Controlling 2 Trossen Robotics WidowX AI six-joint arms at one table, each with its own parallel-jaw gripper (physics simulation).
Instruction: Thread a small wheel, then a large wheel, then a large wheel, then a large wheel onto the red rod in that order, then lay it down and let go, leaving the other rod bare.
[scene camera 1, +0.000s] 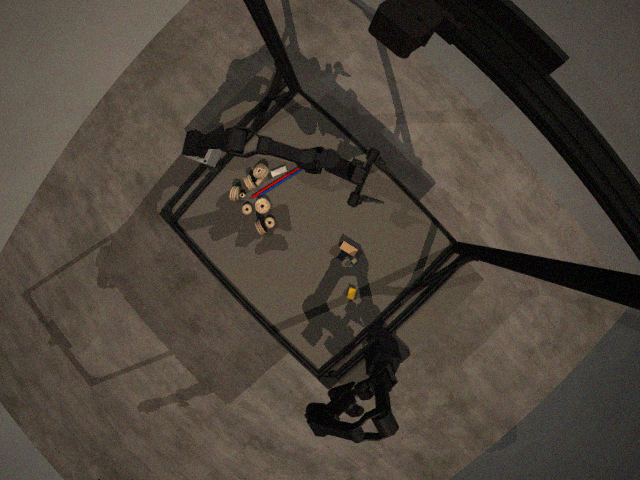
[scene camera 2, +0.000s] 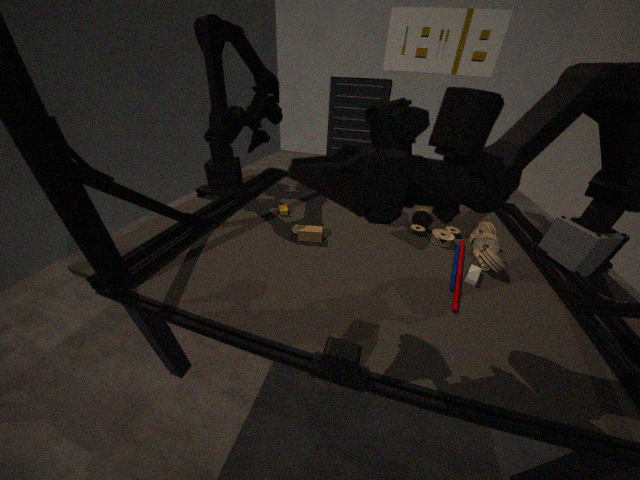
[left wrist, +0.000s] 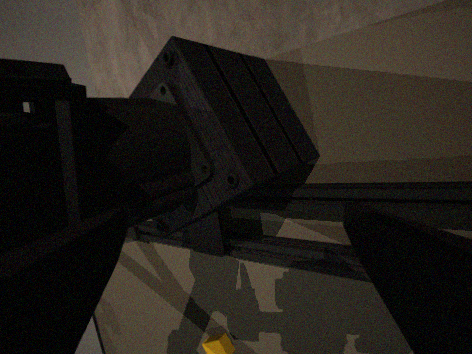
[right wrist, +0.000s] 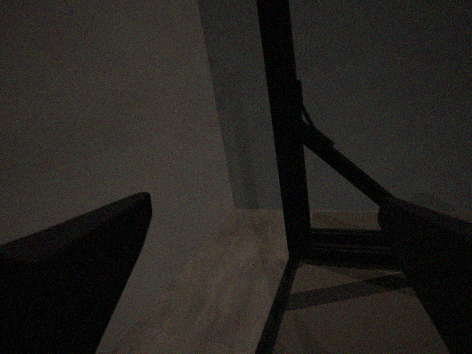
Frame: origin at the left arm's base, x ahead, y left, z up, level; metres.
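Seen in the pictures: left gripper, fingertip midpoint: (scene camera 1: 362, 380) (scene camera 2: 241, 146) (left wrist: 236, 216); right gripper, fingertip midpoint: (scene camera 1: 389, 189) (scene camera 2: 290, 166) (right wrist: 265, 205); left arm's base, origin of the base link: (scene camera 1: 384, 367) (scene camera 2: 222, 160) (left wrist: 165, 151); right arm's base, origin of the base link: (scene camera 1: 200, 147) (scene camera 2: 592, 226).
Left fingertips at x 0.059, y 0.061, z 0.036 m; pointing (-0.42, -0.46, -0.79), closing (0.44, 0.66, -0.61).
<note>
Pixels of each thing's top centre, then the offset from my left fingertips to it.
- red rod, middle of its top: (scene camera 2: 460, 268) (scene camera 1: 281, 178) 0.569 m right, 0.543 m ahead, 0.134 m down
- table with the blue rod, middle of its top: (scene camera 2: 456, 263) (scene camera 1: 280, 182) 0.553 m right, 0.544 m ahead, 0.134 m down
- large wheel, middle of its top: (scene camera 2: 443, 234) (scene camera 1: 262, 205) 0.447 m right, 0.573 m ahead, 0.122 m down
- small wheel, middle of its top: (scene camera 2: 452, 229) (scene camera 1: 247, 209) 0.415 m right, 0.629 m ahead, 0.130 m down
- white block, middle of its top: (scene camera 2: 474, 272) (scene camera 1: 278, 171) 0.590 m right, 0.563 m ahead, 0.131 m down
- tan block, middle of its top: (scene camera 2: 310, 228) (scene camera 1: 348, 248) 0.412 m right, 0.218 m ahead, 0.113 m down
- yellow cube, middle of its top: (left wrist: 214, 350) (scene camera 2: 283, 207) (scene camera 1: 351, 293) 0.259 m right, 0.149 m ahead, 0.128 m down
The red rod (scene camera 1: 276, 182) (scene camera 2: 458, 276) lies flat on the table with the blue rod (scene camera 1: 280, 185) (scene camera 2: 454, 267) right against it. Both rods are bare. Several tan wheels lie around their one end, among them a large wheel (scene camera 1: 262, 206) (scene camera 2: 443, 236) and a small wheel (scene camera 1: 247, 209). My right gripper (scene camera 1: 366, 180) (right wrist: 265, 205) is open and empty. It hangs above the table past the rods' other end. My left gripper (scene camera 2: 258, 137) is open and empty. It is held high at its base, folded back outside the table frame.
A white block (scene camera 1: 278, 170) (scene camera 2: 472, 274) lies beside the rods. A tan block (scene camera 1: 348, 248) (scene camera 2: 310, 233) and a yellow cube (scene camera 1: 351, 292) (scene camera 2: 283, 210) (left wrist: 218, 344) lie nearer the left arm. A black frame (scene camera 1: 237, 295) (scene camera 2: 223, 333) borders the table.
</note>
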